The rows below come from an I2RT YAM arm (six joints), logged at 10 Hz.
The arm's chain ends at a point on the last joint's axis. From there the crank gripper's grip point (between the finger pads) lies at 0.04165 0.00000 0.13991 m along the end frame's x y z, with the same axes.
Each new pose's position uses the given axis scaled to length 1; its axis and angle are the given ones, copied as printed.
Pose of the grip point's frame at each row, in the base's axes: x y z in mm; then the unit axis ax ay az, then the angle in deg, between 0 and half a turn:
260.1, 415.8, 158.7, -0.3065, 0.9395, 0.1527, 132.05
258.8, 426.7, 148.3, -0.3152, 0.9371, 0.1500, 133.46
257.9, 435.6, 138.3, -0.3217, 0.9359, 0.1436, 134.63
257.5, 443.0, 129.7, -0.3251, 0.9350, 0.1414, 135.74
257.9, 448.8, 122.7, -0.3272, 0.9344, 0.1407, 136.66
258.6, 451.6, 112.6, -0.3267, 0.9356, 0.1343, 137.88
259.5, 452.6, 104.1, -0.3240, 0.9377, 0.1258, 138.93
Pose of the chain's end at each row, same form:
194.8, 365.7, 279.3, -0.3065, 0.9395, 0.1527, 132.05
196.5, 377.7, 270.9, -0.3152, 0.9371, 0.1500, 133.46
197.6, 388.6, 262.7, -0.3217, 0.9359, 0.1436, 134.63
199.5, 397.1, 255.6, -0.3251, 0.9350, 0.1414, 135.74
201.9, 403.6, 249.7, -0.3272, 0.9344, 0.1407, 136.66
204.7, 408.7, 241.3, -0.3267, 0.9356, 0.1343, 137.88
207.0, 412.6, 234.3, -0.3240, 0.9377, 0.1258, 138.93

